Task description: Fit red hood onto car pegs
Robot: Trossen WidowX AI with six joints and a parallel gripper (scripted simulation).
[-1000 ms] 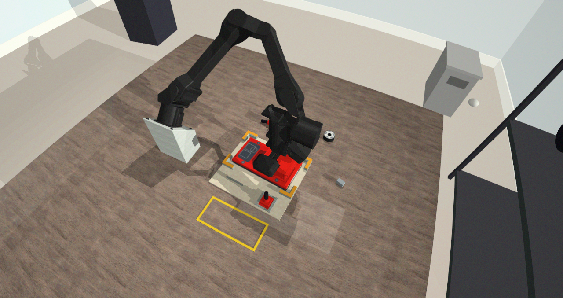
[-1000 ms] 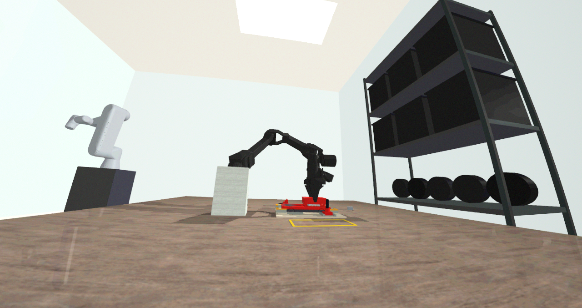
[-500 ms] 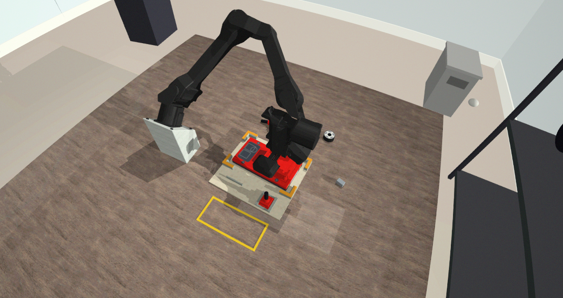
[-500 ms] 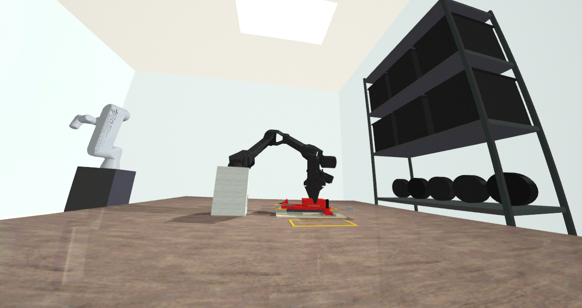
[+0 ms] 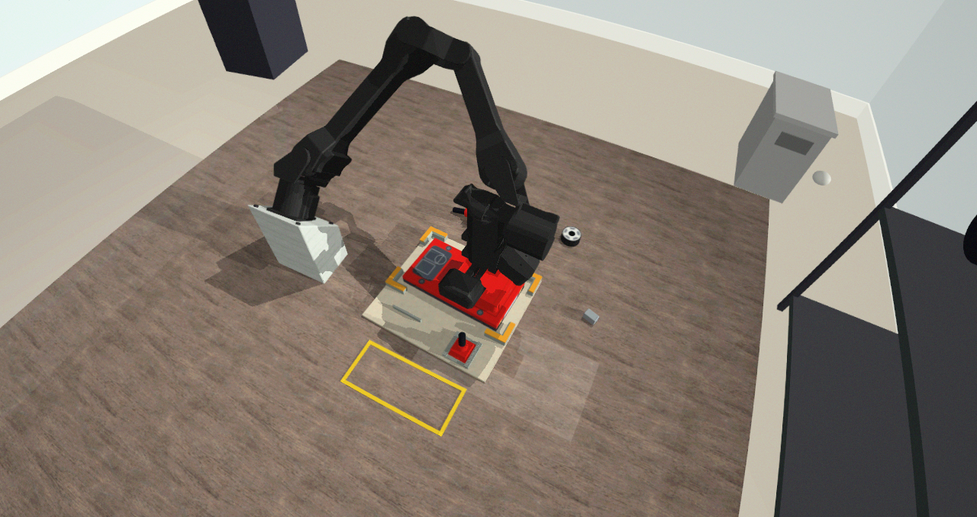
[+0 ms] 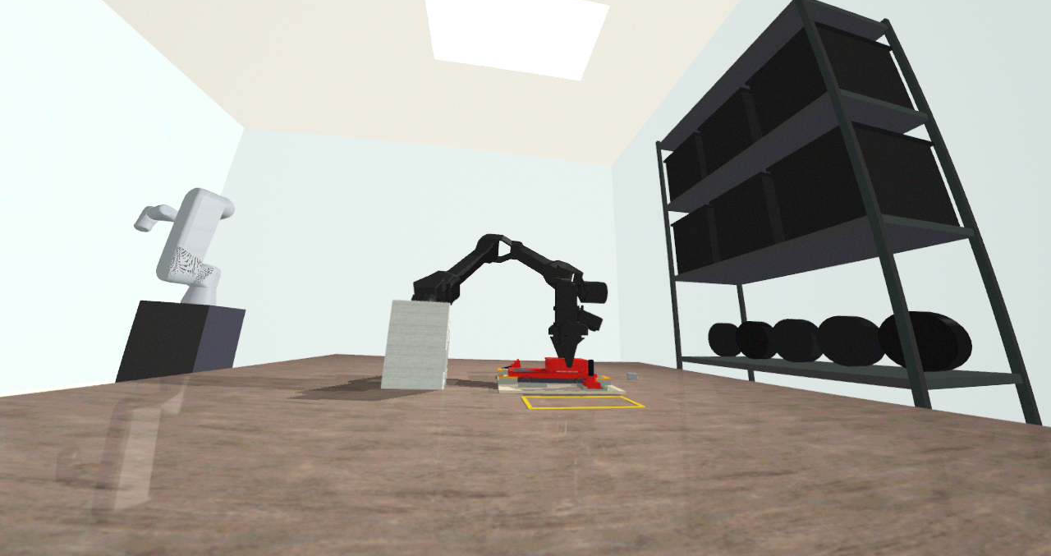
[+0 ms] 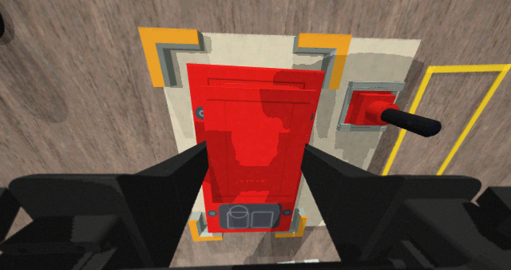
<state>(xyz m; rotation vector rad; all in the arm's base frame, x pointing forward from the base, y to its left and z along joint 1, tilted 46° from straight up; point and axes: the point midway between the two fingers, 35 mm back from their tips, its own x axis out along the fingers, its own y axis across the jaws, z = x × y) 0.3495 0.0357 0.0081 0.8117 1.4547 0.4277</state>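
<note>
Right now the red hood is 10 mm above my gripper tip. Round my gripper tip: grey engine block: 10 mm below; black-and-white wheel: 190 mm to the left, 130 mm ahead, 30 mm below.
</note>
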